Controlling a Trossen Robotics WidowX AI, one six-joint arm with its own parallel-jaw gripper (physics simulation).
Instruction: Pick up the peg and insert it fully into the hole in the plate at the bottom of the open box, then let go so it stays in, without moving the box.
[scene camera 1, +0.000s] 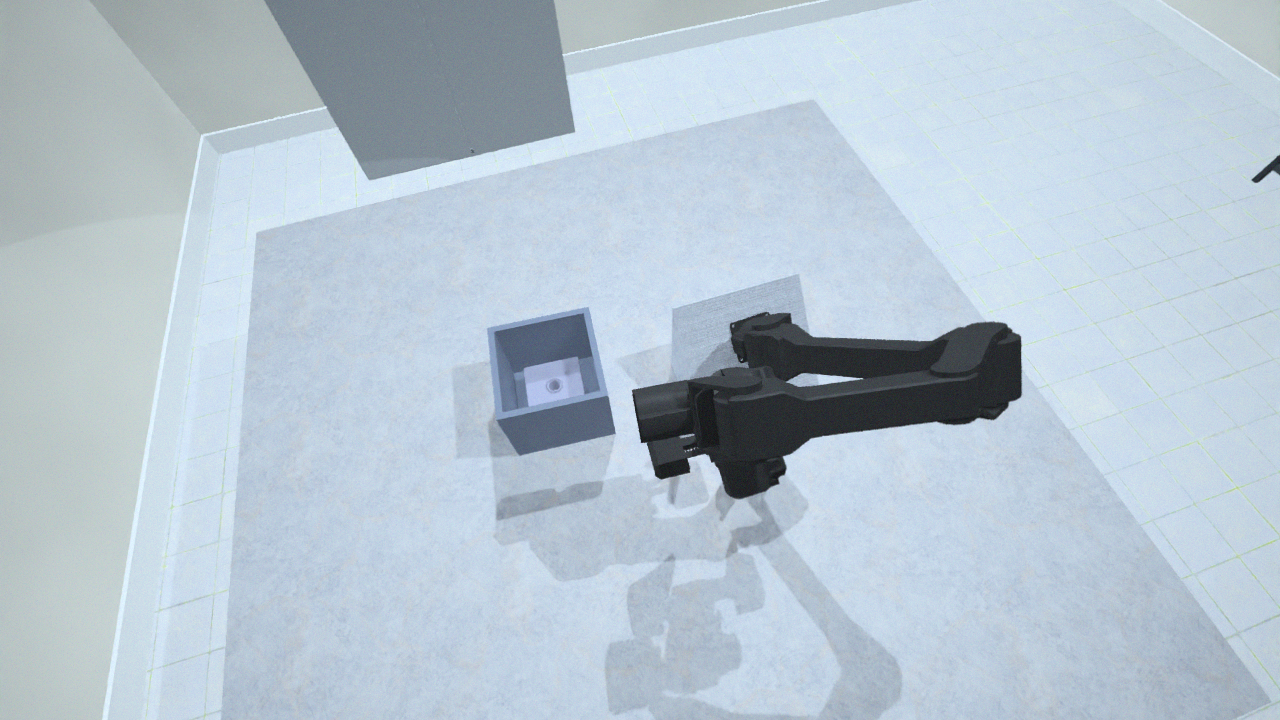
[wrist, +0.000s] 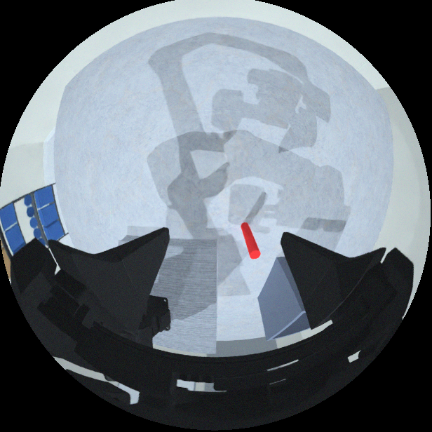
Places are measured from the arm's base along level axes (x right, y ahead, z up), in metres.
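Where they show: arm's base at its link origin: (scene camera 1: 753, 337).
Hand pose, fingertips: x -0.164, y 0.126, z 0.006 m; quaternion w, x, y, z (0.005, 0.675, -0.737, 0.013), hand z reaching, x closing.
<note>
Each offset is from my fingertips to the centre of the thing. "pt": to the spot under its first point.
The red peg (wrist: 251, 241) stands upright on the floor mat in the wrist view, right of the midline between the fingertips and lower than them. It does not show in the scene view, where the arm covers its place. My gripper (scene camera 1: 666, 440) (wrist: 227, 236) is open and empty, above the mat to the right of the box. The open blue-grey box @(dx +0.222, dy +0.186, dz -0.054 m) (scene camera 1: 562, 428) (wrist: 281, 295) stands left of the gripper in the scene view. In the wrist view it is partly behind the right finger. The pale plate @(dx +0.222, dy +0.186, dz -0.088 m) (scene camera 1: 539, 371) lies at the box's bottom, with a round hole @(pt dx +0.231, dy +0.186, dz -0.080 m) (scene camera 1: 554, 385).
A grey square base board (scene camera 1: 716, 313) (wrist: 192, 265) lies under the arm's base, right of the box. A tall grey cabinet (scene camera 1: 438, 80) stands beyond the mat's back edge. A blue-panelled object (wrist: 49, 212) shows at the wrist view's left edge.
</note>
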